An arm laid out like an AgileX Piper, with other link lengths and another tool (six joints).
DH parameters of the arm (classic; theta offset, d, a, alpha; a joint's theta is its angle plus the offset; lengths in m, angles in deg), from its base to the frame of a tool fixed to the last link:
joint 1: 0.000 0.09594 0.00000 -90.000
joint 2: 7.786 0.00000 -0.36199 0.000
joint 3: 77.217 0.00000 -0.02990 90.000
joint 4: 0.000 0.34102 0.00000 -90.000
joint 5: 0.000 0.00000 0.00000 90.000
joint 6: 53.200 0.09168 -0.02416 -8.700
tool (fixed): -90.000 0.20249 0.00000 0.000
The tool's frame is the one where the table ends.
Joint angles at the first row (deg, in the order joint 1, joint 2, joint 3, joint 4, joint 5, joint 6):
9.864 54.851 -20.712 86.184 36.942 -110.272
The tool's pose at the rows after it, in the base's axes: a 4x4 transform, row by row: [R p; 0 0 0 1], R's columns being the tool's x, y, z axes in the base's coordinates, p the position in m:
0.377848 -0.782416 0.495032 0.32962; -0.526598 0.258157 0.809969 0.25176; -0.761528 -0.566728 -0.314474 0.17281; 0 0 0 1
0.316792 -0.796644 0.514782 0.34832; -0.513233 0.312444 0.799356 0.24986; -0.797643 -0.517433 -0.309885 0.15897; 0 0 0 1
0.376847 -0.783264 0.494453 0.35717; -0.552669 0.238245 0.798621 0.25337; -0.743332 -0.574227 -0.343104 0.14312; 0 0 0 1
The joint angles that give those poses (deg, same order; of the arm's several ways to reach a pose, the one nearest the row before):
9.864 60.455 -20.617 92.644 38.125 -116.997
9.865 65.216 -20.737 99.072 37.900 -120.661
9.863 69.382 -21.797 100.653 37.768 -129.072

